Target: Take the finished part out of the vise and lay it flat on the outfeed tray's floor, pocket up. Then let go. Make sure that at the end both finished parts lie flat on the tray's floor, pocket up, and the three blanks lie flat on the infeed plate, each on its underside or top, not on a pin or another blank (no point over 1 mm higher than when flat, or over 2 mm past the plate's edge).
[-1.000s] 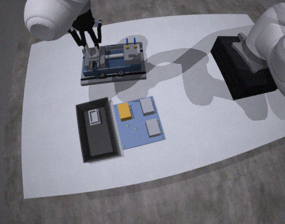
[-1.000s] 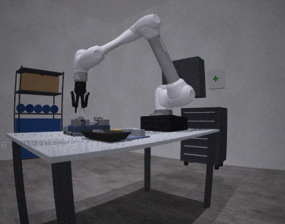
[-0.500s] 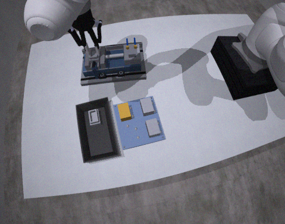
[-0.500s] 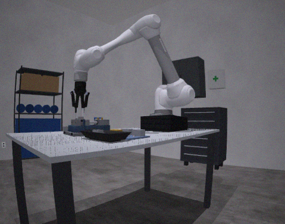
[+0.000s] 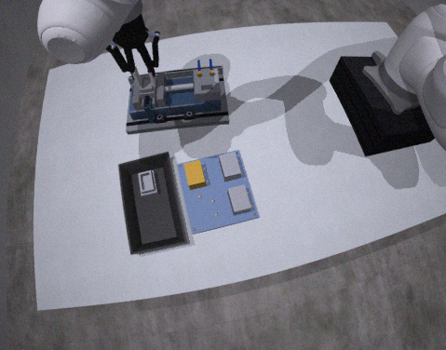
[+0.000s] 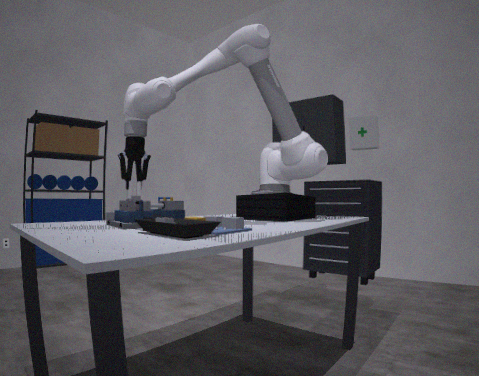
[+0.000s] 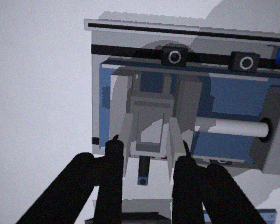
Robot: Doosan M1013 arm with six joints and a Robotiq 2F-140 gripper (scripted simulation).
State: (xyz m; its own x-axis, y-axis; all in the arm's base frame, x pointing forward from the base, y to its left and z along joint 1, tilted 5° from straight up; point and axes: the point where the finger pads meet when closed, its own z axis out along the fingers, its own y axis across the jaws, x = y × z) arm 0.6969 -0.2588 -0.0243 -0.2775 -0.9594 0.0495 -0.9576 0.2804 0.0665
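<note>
Now: hand 60 mm past the vise, 20 mm to the right of it and 100 mm above it. Round my hand: blue plate: 80 mm behind, 320 mm to the left, 130 mm below; then yellow block: 40 mm behind, 270 mm to the left, 110 mm below.
</note>
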